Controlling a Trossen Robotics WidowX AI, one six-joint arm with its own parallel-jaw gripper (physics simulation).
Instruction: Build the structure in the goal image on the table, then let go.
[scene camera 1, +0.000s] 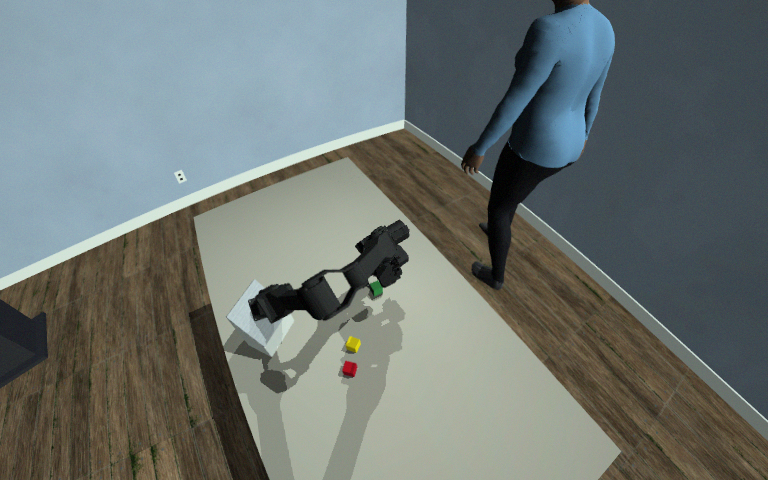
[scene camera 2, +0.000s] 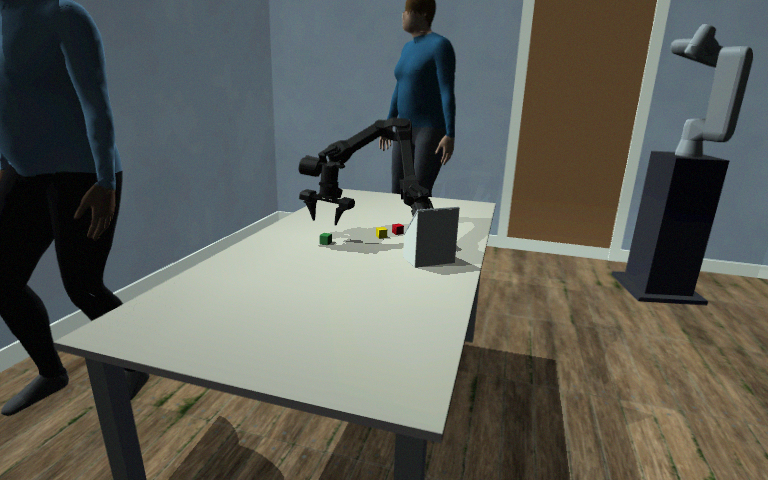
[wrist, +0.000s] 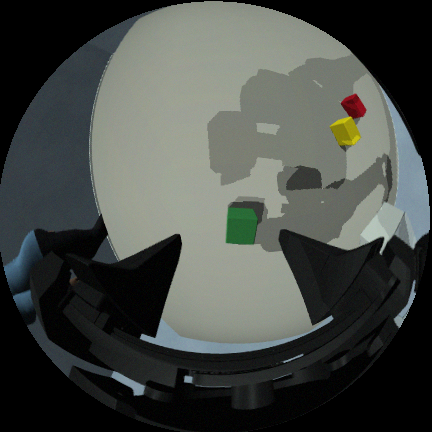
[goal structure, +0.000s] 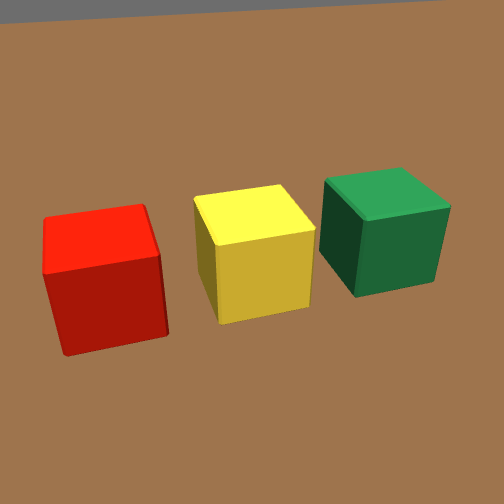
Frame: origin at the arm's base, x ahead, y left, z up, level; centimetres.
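Where they show: gripper, fingertip midpoint: (scene camera 2: 324, 222) (wrist: 231, 237); arm's base at its link origin: (scene camera 1: 260, 307) (scene camera 2: 426, 219).
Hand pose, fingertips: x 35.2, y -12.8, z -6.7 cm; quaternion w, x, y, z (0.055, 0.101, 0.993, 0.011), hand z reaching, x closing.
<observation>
Each offset is from my fingertips to the centre of the thing. Level surfaces: height alone.
A green cube @(dz -5.3, dx -0.7, dy +1.7 cm) (scene camera 1: 376, 288) (scene camera 2: 325, 238) (wrist: 242, 227) lies on the table @(dz -7.0 cm) (scene camera 1: 453, 362) (scene camera 2: 271, 316) (wrist: 160, 110), apart from the others. A yellow cube @(dz -5.3, dx -19.4, dy -8.8 cm) (scene camera 1: 353, 344) (scene camera 2: 381, 232) (wrist: 345, 131) and a red cube @(dz -5.3, dx -25.2, dy -14.2 cm) (scene camera 1: 350, 369) (scene camera 2: 398, 229) (wrist: 354, 106) lie near each other with a small gap between them. My gripper (scene camera 2: 324, 221) (wrist: 231, 237) is open and empty above the table. In the wrist view the green cube shows between and a little beyond the fingertips, squared to them. In scene camera 1 the fingertips are hidden by the arm.
A white wedge-shaped block (scene camera 1: 249, 316) (scene camera 2: 436, 237) (wrist: 387, 225) stands near one long table edge, below the arm's base side in scene camera 1. A person in blue (scene camera 1: 560, 90) (scene camera 2: 56, 101) stands beside the opposite long edge. Another person (scene camera 2: 424, 84) stands behind the table's far end.
</observation>
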